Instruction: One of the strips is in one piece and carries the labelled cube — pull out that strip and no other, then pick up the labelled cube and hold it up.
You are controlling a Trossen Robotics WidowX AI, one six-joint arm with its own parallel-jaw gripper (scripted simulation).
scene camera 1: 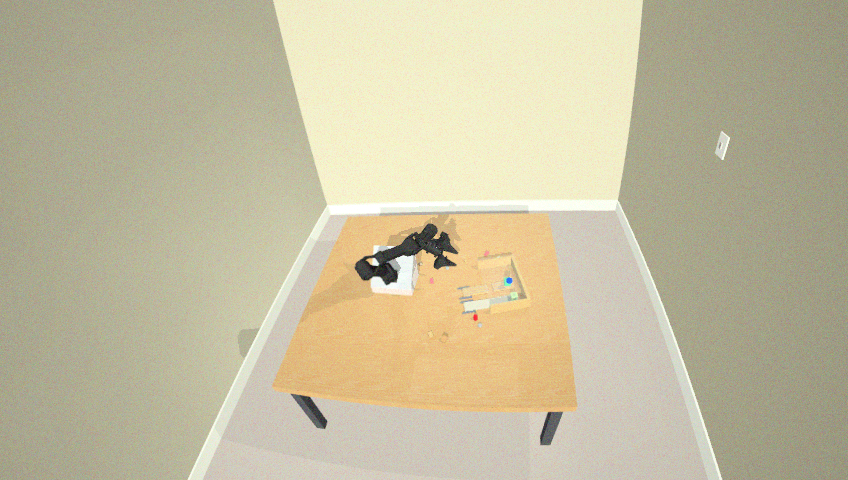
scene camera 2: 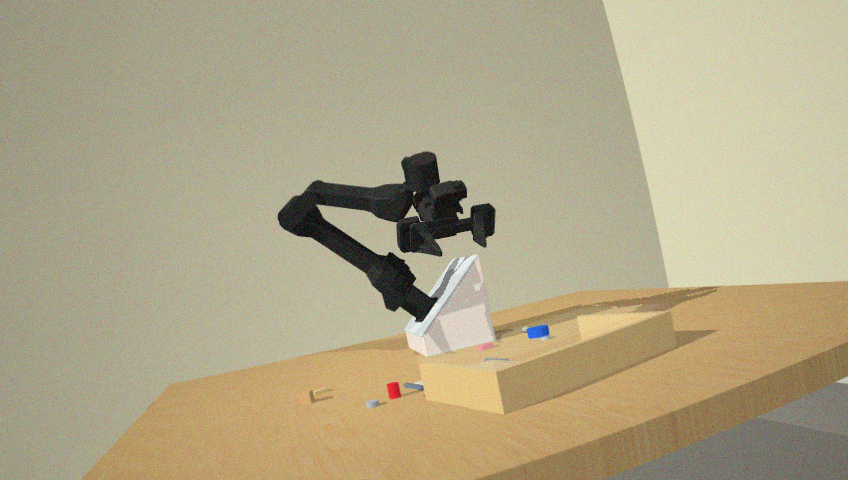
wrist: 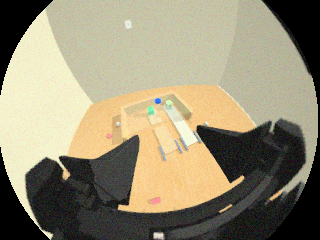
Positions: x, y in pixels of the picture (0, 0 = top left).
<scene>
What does my gripper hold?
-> Nothing.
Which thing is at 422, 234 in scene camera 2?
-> My gripper.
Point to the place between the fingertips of my gripper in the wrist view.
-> At 168, 133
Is my gripper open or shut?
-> Open.
</scene>
